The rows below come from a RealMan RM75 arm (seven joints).
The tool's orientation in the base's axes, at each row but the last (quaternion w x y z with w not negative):
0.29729 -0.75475 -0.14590 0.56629
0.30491 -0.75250 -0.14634 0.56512
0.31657 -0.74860 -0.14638 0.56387
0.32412 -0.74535 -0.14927 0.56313
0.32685 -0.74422 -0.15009 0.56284
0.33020 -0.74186 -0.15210 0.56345
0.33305 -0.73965 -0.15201 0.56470
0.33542 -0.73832 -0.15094 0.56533
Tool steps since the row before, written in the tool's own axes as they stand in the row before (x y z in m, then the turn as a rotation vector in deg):
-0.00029 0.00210 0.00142 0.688 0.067 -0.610
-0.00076 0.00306 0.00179 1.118 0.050 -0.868
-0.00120 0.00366 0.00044 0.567 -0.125 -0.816
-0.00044 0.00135 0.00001 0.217 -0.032 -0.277
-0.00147 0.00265 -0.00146 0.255 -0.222 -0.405
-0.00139 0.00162 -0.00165 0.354 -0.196 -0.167
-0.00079 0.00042 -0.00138 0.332 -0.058 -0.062
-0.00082 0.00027 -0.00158 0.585 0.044 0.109
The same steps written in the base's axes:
-0.00167 -0.00140 -0.00132 0.784 0.158 -0.459
-0.00230 -0.00226 -0.00165 1.166 0.338 -0.730
-0.00130 -0.00333 -0.00151 0.964 0.169 -0.213
-0.00034 -0.00126 -0.00055 0.334 0.064 -0.097
0.00051 -0.00330 -0.00043 0.493 0.187 0.019
0.00086 -0.00255 0.00019 0.298 0.303 -0.106
0.00098 -0.00123 0.00049 0.172 0.222 -0.196
0.00118 -0.00120 0.00064 0.076 0.356 -0.473

